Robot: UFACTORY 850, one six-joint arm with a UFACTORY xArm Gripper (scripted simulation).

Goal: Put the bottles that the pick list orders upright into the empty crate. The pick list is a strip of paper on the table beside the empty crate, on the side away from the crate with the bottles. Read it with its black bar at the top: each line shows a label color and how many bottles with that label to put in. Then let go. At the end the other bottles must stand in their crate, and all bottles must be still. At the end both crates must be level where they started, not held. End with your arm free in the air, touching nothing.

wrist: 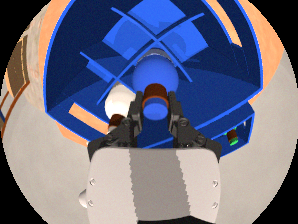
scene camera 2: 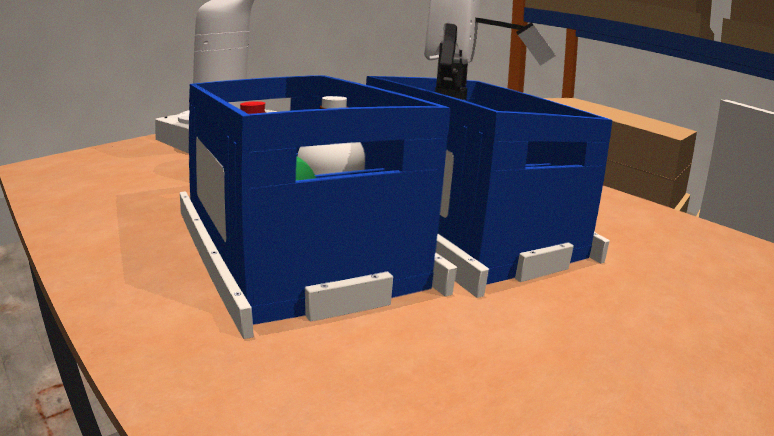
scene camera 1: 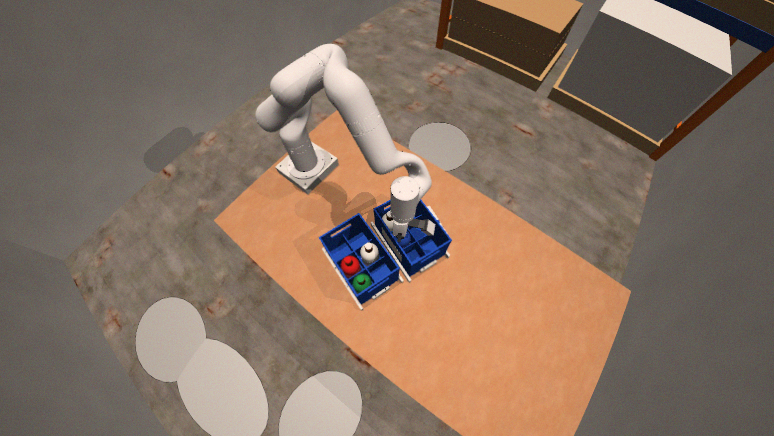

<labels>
blue crate: wrist 220, 76; scene camera 2; scene camera 1
same spot on blue crate: (scene camera 2: 498, 200) = (scene camera 1: 413, 269)
</labels>
